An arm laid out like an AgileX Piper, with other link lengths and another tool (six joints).
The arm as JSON. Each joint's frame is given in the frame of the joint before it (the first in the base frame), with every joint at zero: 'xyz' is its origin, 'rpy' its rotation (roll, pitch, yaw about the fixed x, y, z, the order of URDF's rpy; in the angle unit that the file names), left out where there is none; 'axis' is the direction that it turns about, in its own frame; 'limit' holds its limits. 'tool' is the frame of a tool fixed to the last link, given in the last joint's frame.
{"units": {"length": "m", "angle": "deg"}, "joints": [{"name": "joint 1", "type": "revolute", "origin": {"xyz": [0.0, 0.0, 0.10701]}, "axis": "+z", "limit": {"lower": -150.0, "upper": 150.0}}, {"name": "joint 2", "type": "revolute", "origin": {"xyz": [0.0, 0.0, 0.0]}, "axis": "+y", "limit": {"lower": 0.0, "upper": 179.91}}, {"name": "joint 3", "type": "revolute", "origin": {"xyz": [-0.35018, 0.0, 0.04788]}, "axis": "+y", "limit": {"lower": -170.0, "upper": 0.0}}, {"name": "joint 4", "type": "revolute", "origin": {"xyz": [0.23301, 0.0, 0.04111]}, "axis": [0.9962, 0.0, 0.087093], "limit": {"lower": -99.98, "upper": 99.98}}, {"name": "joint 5", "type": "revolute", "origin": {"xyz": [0.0, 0.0, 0.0]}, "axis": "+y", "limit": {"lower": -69.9, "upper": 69.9}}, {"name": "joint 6", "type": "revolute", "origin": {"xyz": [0.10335, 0.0, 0.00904]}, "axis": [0.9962, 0.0, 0.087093], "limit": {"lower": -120.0, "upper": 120.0}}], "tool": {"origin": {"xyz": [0.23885, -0.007, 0.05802], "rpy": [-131.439, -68.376, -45.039]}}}
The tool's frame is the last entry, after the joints.
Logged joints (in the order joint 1, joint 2, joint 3, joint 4, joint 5, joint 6), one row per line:
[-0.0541, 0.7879, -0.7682, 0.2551, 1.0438, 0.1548]
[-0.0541, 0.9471, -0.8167, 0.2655, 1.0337, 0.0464]
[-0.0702, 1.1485, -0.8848, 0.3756, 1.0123, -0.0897]
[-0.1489, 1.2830, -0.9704, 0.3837, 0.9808, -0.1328]
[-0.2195, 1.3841, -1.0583, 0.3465, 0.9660, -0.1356]
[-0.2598, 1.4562, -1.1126, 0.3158, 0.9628, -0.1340]
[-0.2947, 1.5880, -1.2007, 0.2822, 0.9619, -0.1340]
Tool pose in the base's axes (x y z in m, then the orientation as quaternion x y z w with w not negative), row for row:
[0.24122, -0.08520, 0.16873, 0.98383, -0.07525, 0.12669, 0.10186]
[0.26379, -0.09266, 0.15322, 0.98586, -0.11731, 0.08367, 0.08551]
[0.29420, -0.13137, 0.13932, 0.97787, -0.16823, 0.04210, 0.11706]
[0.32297, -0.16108, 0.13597, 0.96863, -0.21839, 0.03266, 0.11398]
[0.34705, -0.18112, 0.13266, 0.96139, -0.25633, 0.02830, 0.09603]
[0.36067, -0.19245, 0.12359, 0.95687, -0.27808, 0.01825, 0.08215]
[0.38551, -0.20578, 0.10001, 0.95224, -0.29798, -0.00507, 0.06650]
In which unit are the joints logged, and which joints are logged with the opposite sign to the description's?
The joints are logged in radians. Opposite sign: joint 4, joint 6.
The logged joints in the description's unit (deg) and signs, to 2 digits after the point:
[-3.10, 45.14, -44.01, -14.62, 59.81, -8.87]
[-3.10, 54.26, -46.79, -15.21, 59.23, -2.66]
[-4.02, 65.80, -50.70, -21.52, 58.00, 5.14]
[-8.53, 73.51, -55.60, -21.98, 56.20, 7.61]
[-12.58, 79.30, -60.64, -19.85, 55.35, 7.77]
[-14.89, 83.43, -63.75, -18.09, 55.16, 7.68]
[-16.89, 90.99, -68.80, -16.17, 55.11, 7.68]

